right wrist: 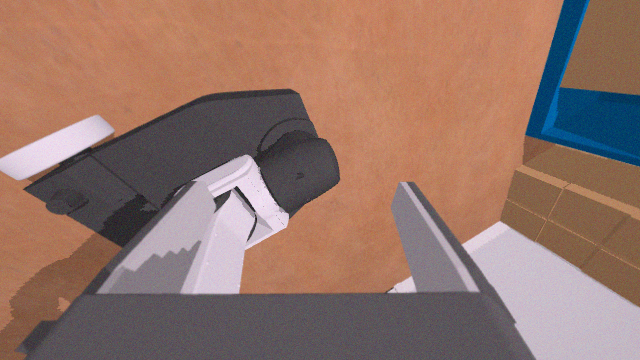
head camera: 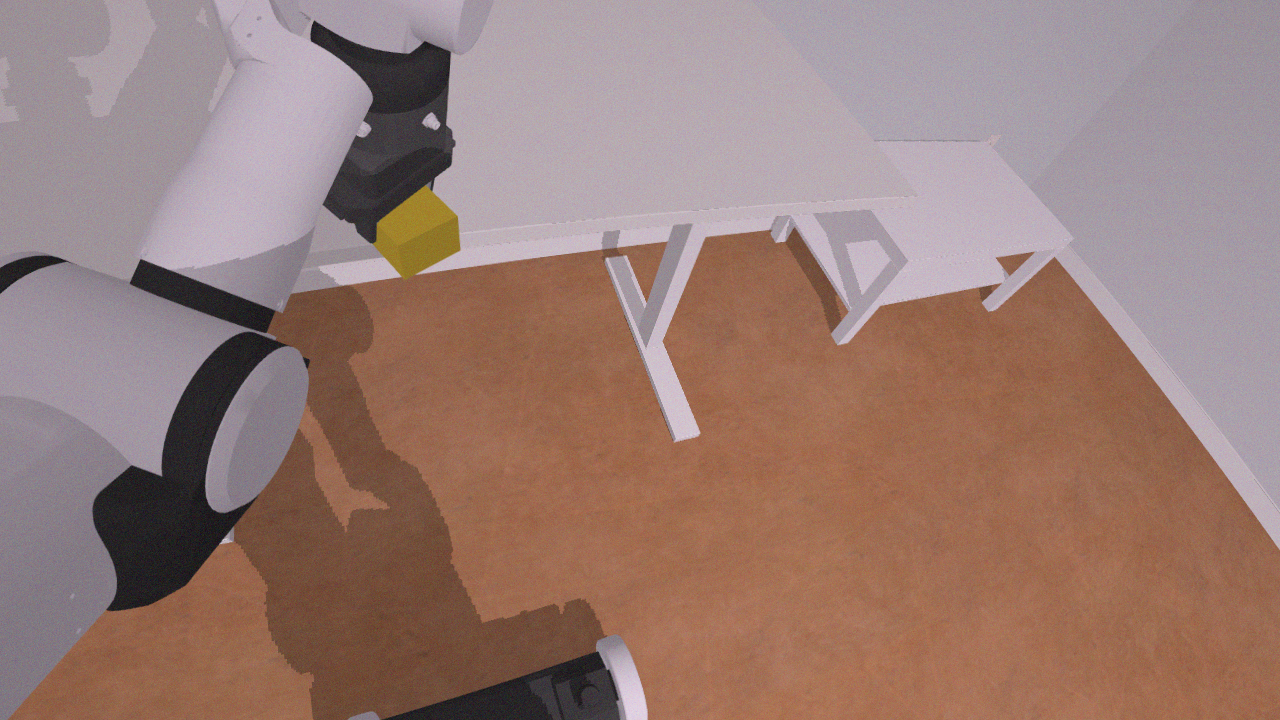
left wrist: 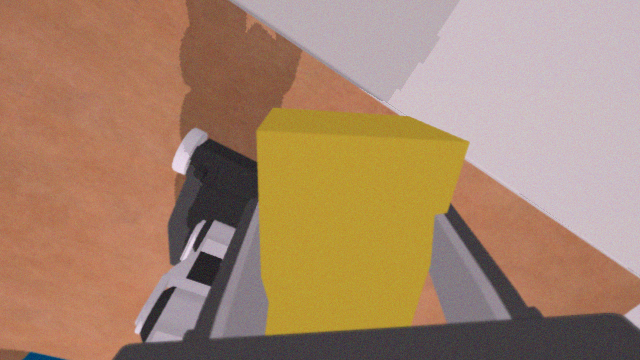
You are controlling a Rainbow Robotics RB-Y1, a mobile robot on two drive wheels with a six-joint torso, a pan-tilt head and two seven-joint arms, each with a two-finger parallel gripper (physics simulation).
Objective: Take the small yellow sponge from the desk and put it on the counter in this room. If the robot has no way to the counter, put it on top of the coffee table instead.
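Where they show: left gripper, fingertip midpoint: (head camera: 395, 214) (left wrist: 340, 205); right gripper, fingertip midpoint: (right wrist: 303, 194); robot's base, link origin: (left wrist: 253, 170).
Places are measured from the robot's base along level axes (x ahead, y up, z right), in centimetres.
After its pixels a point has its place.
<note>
The small yellow sponge (head camera: 418, 234) {y 106.6, x 41.1, z 3.9 cm} (left wrist: 350, 240) {y 106.6, x 47.1, z 1.9 cm} is held between the fingers of my left gripper (head camera: 398, 222) {y 103.9, x 47.0, z 2.1 cm} (left wrist: 340, 205) {y 103.9, x 47.0, z 2.1 cm}, which is shut on it. In the head camera they are at the upper left, in the air near the edge of the large white desk (head camera: 644, 116) {y 95.1, x 72.9, z 39.4 cm} (left wrist: 540, 100) {y 95.1, x 58.3, z 14.6 cm}. In the left wrist view, brown floor and the desk's edge show behind the sponge. My right gripper (right wrist: 303, 194) {y 63.2, x -44.8, z 20.7 cm} is open, with floor and part of the robot between and behind its fingers. I cannot identify a counter in these views.
A smaller white table (head camera: 966, 197) {y 45.1, x 98.3, z 183.9 cm} stands beyond the desk, near the right wall (head camera: 1190, 232) {y 51.9, x 64.9, z 298.2 cm}. A desk leg (head camera: 666, 385) reaches the floor. The robot's dark base (right wrist: 215, 130) {y 17.0, x -32.3, z 15.7 cm} (left wrist: 220, 180) {y 19.1, x -1.6, z -10.1 cm} is below. A blue frame (right wrist: 542, 100) {y 3.5, x -184.1, z -48.4 cm}, brown blocks (right wrist: 570, 215) {y 35.7, x -185.4, z -119.6 cm} and a white surface (right wrist: 550, 280) {y 49.5, x -166.5, z -164.9 cm} show at right.
</note>
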